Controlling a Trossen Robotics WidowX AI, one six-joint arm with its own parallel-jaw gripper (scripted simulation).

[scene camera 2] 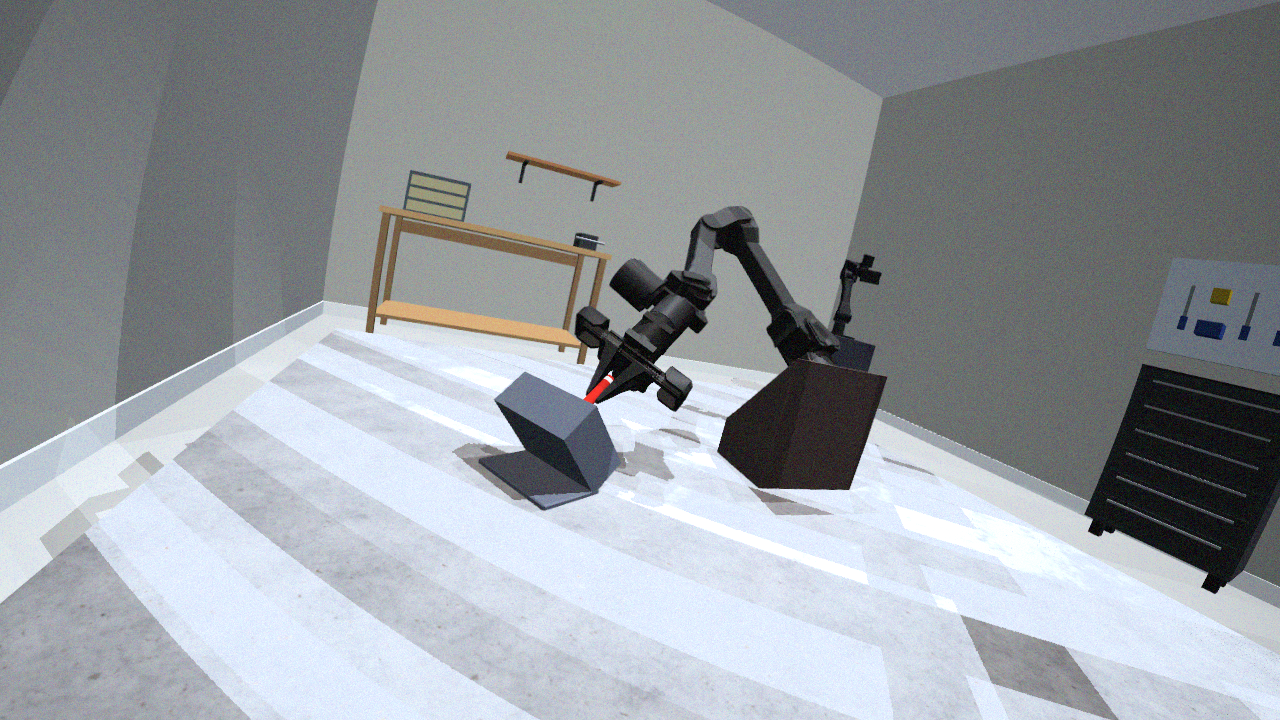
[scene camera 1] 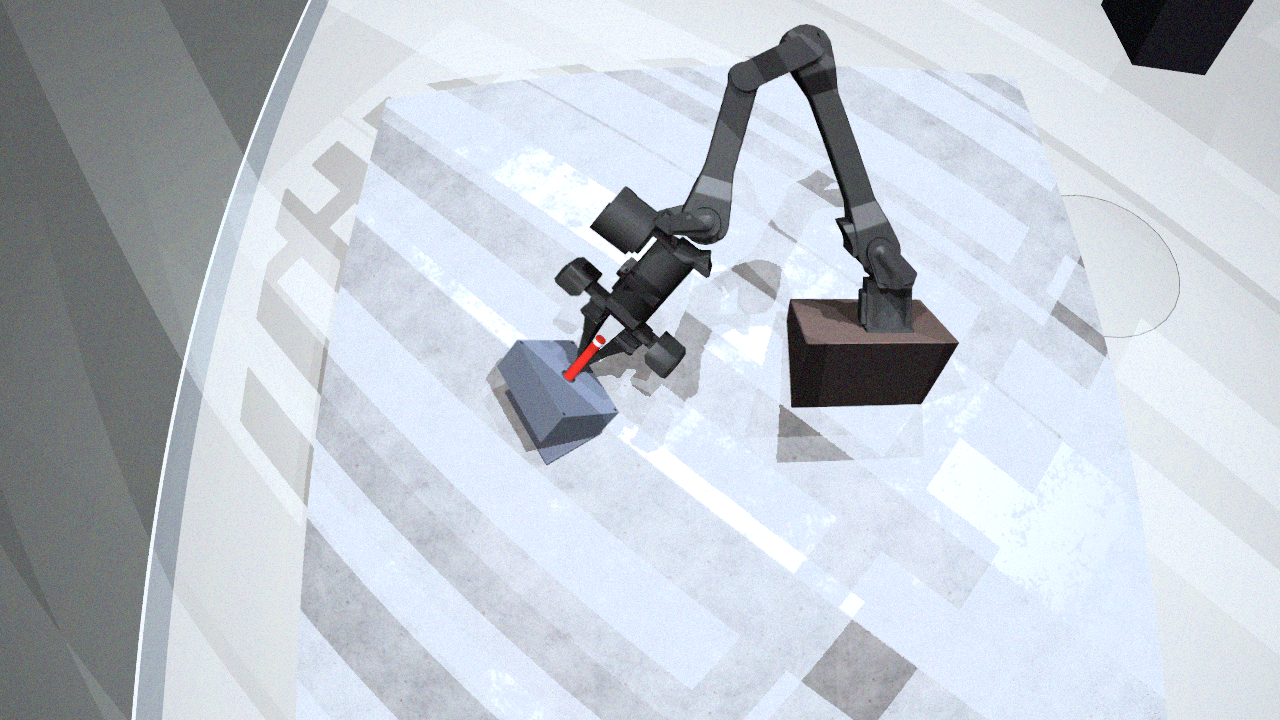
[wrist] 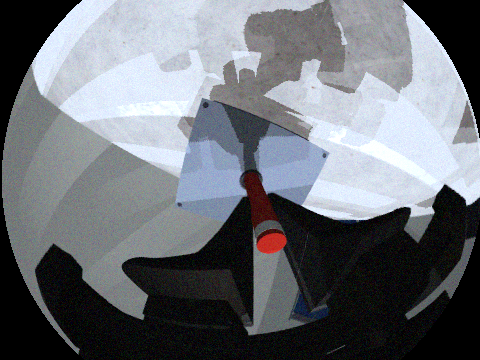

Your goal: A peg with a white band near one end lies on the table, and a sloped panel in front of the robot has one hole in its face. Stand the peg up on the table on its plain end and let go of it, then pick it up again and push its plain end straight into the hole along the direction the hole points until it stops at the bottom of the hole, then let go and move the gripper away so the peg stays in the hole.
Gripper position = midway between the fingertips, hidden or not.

The gripper (scene camera 1: 583, 359) carries a red peg (wrist: 269, 236).
